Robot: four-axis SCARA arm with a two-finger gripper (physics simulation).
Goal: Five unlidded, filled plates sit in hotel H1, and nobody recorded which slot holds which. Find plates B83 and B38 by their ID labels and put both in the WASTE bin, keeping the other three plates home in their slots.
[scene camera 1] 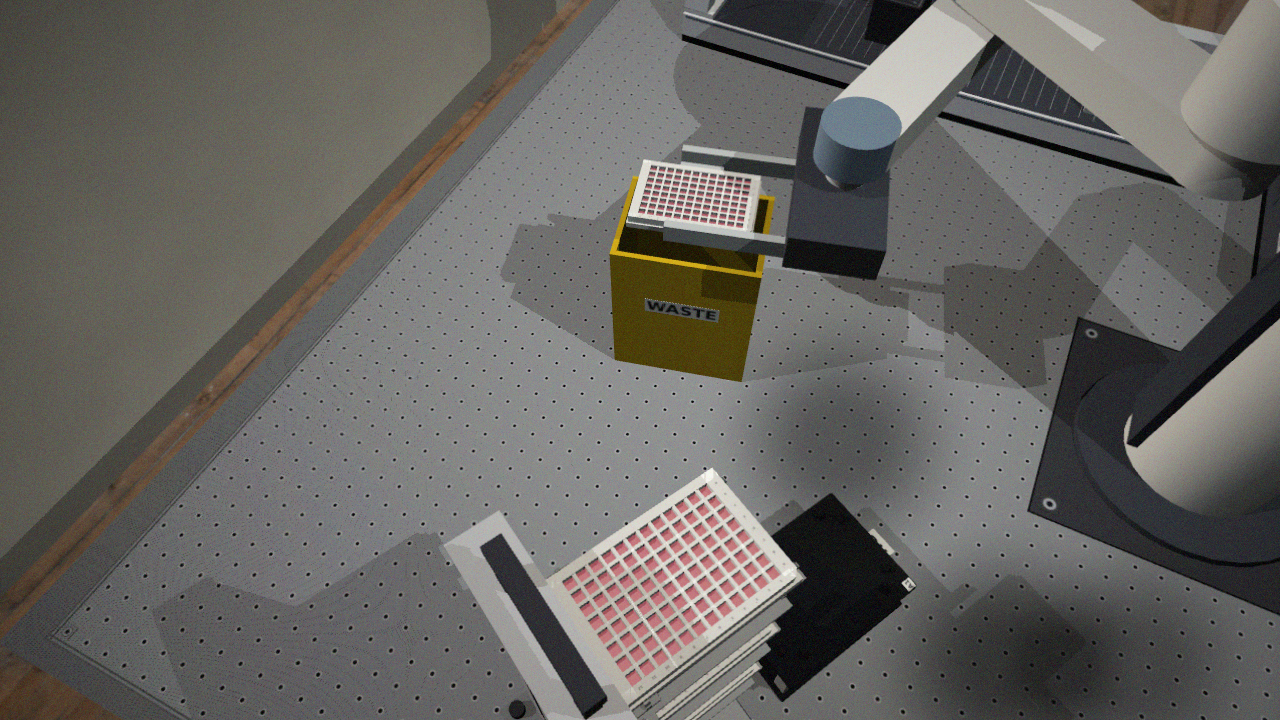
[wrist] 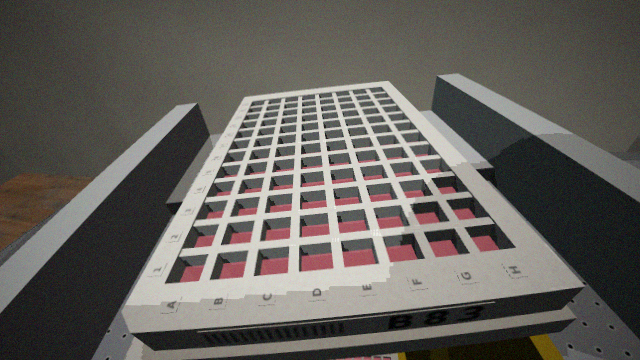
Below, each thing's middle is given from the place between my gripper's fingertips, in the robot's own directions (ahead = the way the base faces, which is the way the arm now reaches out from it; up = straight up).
Right now the plate B83 (scene camera 1: 664, 191) is 2 cm behind my hand, 1 cm to the right of it and 1 cm below it.
